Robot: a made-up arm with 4 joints. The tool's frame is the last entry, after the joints. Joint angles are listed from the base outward.
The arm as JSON. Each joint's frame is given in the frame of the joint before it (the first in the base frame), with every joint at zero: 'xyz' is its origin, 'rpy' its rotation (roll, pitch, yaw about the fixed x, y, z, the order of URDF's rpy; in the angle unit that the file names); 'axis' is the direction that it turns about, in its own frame. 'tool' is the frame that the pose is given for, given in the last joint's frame.
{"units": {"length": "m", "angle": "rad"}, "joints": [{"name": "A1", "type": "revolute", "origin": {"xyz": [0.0, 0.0, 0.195], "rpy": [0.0, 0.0, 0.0]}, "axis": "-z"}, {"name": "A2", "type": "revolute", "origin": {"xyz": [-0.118, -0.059, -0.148], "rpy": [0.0, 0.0, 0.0]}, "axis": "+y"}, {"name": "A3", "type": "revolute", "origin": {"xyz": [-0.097, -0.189, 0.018], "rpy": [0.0, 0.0, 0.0]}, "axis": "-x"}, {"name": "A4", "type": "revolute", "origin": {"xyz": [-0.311, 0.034, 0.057], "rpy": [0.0, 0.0, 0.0]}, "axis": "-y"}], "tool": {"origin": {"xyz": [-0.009, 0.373, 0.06], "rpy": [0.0, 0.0, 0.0]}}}
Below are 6 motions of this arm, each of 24 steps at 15 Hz.
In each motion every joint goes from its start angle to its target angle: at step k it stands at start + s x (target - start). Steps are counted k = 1, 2, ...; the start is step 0. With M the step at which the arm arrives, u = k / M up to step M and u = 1 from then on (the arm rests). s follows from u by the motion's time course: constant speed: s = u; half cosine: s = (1 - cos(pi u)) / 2; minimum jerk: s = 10 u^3 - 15 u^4 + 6 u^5.
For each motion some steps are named. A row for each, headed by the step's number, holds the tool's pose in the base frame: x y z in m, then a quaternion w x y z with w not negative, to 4 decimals.
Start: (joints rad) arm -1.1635 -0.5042 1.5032 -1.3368
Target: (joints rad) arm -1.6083 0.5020 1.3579 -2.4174
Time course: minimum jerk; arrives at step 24
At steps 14, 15, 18, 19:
14: 0.0832 -0.5353 -0.2726 0.6080 -0.7344 0.2549 -0.1613
15: 0.0983 -0.5558 -0.2421 0.5720 -0.7539 0.2656 -0.1839
18: 0.1399 -0.5946 -0.1616 0.4834 -0.7920 0.2780 -0.2487
19: 0.1501 -0.6011 -0.1420 0.4631 -0.7986 0.2781 -0.2653

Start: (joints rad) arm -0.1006 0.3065 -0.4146 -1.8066
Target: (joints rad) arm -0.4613 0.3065 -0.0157 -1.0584
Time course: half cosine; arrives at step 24
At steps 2, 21, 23, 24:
2: -0.3896 0.0637 0.3689 0.4791 0.1035 0.8563 0.1629
21: -0.4489 -0.0425 0.2730 0.7465 -0.1285 0.6288 0.1759
23: -0.4509 -0.0477 0.2692 0.7539 -0.1361 0.6171 0.1797
24: -0.4512 -0.0484 0.2688 0.7548 -0.1371 0.6156 0.1802

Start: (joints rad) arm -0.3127 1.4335 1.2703 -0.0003
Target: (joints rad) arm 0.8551 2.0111 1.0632 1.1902
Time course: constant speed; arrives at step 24
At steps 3, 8, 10, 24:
3: -0.4676 -0.0874 0.4504 0.5947 -0.4357 0.4754 0.4801
8: -0.4142 0.0323 0.5036 0.6918 -0.2815 0.4869 0.4528
10: -0.3831 0.0706 0.5220 0.7301 -0.2195 0.4820 0.4317
24: -0.1179 0.1536 0.5987 0.9293 0.1564 0.3067 0.1333

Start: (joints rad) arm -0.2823 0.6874 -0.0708 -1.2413
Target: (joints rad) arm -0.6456 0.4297 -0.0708 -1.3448
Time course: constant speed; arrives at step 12
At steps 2, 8, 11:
2: -0.3546 0.0348 0.3639 0.5698 -0.1056 0.8076 0.1095
8: -0.3892 -0.0493 0.3319 0.5866 -0.1735 0.7722 0.1716
11: -0.3978 -0.0946 0.3140 0.5922 -0.2054 0.7520 0.2041

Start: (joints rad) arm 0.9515 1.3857 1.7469 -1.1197
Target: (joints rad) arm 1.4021 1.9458 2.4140 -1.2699
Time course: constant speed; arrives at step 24
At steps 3, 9, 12, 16, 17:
3: -0.5204 0.3278 0.3562 0.2048 -0.4020 0.8920 0.0301
9: -0.5191 0.3023 0.4127 0.1774 -0.4137 0.8879 0.0954
12: -0.5194 0.2849 0.4369 0.1706 -0.4196 0.8823 0.1281
16: -0.5218 0.2577 0.4635 0.1689 -0.4276 0.8716 0.1702
17: -0.5229 0.2503 0.4689 0.1698 -0.4297 0.8684 0.1804

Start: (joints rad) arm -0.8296 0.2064 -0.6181 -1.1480
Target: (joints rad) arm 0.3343 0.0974 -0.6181 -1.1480
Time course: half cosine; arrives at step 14
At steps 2, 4, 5, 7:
2: -0.3105 -0.2581 0.4387 0.6371 0.0268 0.6531 0.4086
4: -0.3528 -0.2082 0.4344 0.6716 0.0801 0.6431 0.3592
5: -0.3770 -0.1700 0.4314 0.6930 0.1157 0.6337 0.3237
7: -0.4163 -0.0726 0.4243 0.7346 0.1940 0.6051 0.2379

